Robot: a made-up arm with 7 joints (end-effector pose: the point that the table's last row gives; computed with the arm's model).
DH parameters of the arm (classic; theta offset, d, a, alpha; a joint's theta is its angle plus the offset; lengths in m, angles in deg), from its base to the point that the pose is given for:
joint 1: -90 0.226 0.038 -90
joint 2: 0 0.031 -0.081 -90
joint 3: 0 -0.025 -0.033 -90
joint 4: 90 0.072 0.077 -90
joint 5: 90 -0.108 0.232 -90
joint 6: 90 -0.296 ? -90
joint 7: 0 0.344 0.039 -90
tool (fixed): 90 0.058 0 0
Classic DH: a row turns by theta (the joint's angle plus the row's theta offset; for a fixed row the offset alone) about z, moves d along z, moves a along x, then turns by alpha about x.
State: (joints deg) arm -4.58 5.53 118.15 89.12 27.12 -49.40 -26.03
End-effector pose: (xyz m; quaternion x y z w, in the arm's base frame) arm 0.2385 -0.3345 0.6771 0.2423 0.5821 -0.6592 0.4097
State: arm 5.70 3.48 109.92 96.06 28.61 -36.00 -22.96
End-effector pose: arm 0.4230 -0.1875 0.6035 0.0098 0.6371 -0.6323 0.4407
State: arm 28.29 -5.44 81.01 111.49 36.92 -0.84 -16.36
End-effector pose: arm 0.4296 0.3274 0.2957 -0.5674 0.4074 -0.5675 0.4360
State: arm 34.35 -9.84 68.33 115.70 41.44 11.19 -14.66
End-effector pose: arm 0.3192 0.4068 0.1699 -0.6929 0.2205 -0.5586 0.3991
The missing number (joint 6, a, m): 0.057
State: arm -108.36 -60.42 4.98 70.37 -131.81 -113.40 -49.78
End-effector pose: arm 0.6458 0.3935 0.2214 -0.1300 0.8145 0.5243 0.2118
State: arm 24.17 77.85 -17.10 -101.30 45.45 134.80 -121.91
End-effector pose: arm 0.4362 -0.0352 0.5087 0.4299 0.6716 -0.5960 0.0946
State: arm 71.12 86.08 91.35 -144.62 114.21 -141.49 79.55
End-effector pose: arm 0.4913 0.4930 0.2762 0.4902 -0.7073 -0.4947 0.1213
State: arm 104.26 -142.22 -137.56 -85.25 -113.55 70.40 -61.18
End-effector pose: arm -0.2948 0.1518 0.2017 0.2519 -0.2413 0.3751 0.8588
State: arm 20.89 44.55 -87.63 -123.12 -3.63 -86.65 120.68
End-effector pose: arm -0.0987 0.4883 -0.0456 0.7347 -0.3436 0.1581 0.5632
